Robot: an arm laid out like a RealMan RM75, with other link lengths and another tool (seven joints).
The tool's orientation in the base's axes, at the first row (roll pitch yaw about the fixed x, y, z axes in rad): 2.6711, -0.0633, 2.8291
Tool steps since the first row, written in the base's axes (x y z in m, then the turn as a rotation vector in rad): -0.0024, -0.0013, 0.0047, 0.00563, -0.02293, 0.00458; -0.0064, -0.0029, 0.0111, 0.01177, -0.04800, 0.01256; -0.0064, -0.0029, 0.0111, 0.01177, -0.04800, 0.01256; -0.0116, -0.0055, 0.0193, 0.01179, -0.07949, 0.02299; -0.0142, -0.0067, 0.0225, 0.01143, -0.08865, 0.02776
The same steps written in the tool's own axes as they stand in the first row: 0.0022, 0.0003, -0.0050, -0.01209, -0.01548, -0.01388; 0.0059, 0.0007, -0.0117, -0.02511, -0.03106, -0.03170; 0.0059, 0.0007, -0.0117, -0.02511, -0.03106, -0.03170; 0.0105, 0.0006, -0.0206, -0.03413, -0.05277, -0.05511; 0.0129, 0.0003, -0.0242, -0.03630, -0.05841, -0.06349
